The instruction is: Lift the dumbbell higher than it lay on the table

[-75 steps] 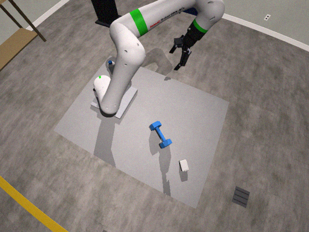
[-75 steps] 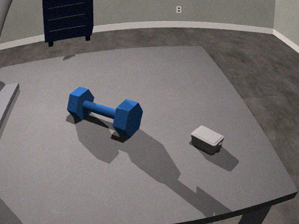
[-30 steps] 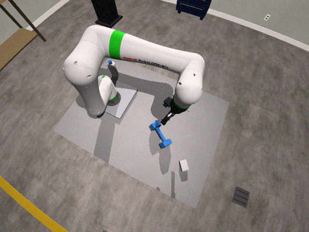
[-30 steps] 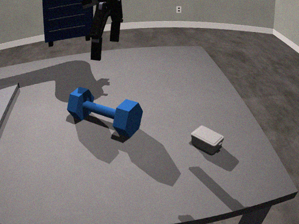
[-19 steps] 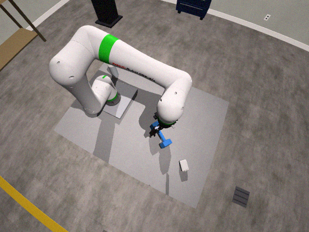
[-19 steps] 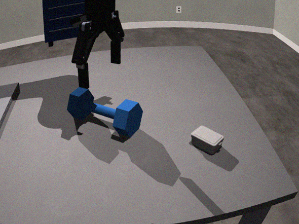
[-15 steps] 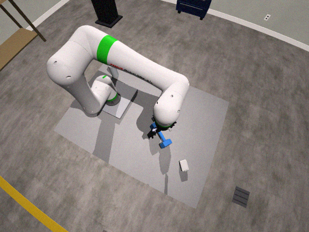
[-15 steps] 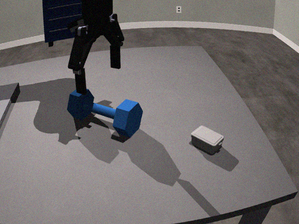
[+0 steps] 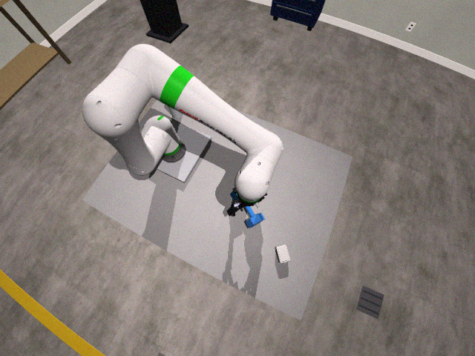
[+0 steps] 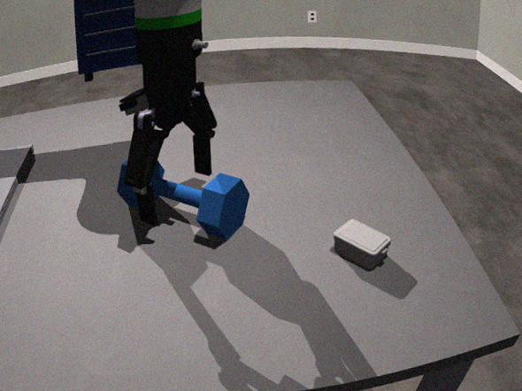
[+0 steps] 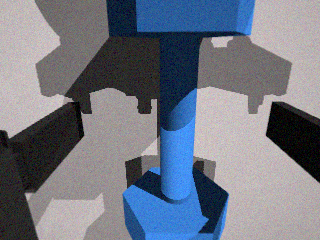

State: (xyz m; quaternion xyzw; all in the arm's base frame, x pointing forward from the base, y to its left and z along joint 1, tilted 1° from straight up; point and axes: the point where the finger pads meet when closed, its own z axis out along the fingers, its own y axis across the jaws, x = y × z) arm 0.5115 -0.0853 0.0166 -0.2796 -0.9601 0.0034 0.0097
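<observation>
Right now my hand is right at the blue dumbbell. Also, from my hand: small white box (25 cm ahead, 12 cm to the right, 3 cm below).
</observation>
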